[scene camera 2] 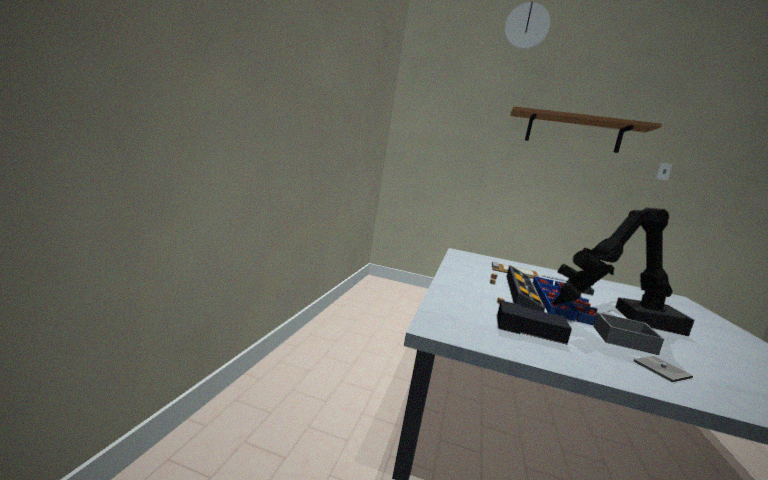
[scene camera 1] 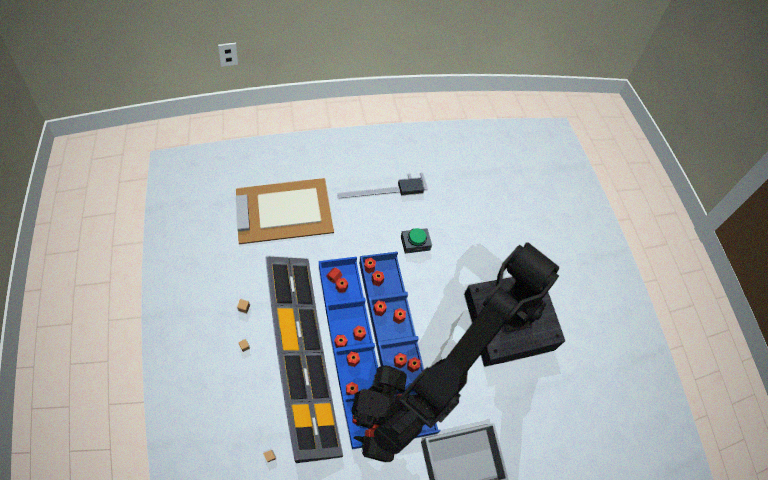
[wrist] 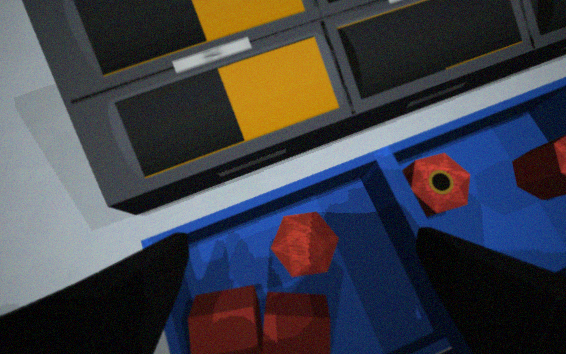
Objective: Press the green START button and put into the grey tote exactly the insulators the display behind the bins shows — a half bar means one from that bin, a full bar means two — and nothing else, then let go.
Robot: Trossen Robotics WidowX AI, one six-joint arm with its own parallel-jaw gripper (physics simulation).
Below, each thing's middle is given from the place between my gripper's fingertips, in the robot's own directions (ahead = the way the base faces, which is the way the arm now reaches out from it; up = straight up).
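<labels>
Grey tote [scene camera 1: 477,446]: 130 mm to the left of my hand, 200 mm behind it and 10 mm below it. Also measured from my hand, the black box [scene camera 2: 511,317] is 100 mm ahead, 260 mm to the left and 10 mm below, while the grey caliper [scene camera 1: 411,185] is 140 mm behind, 590 mm to the right and 30 mm below.
</labels>
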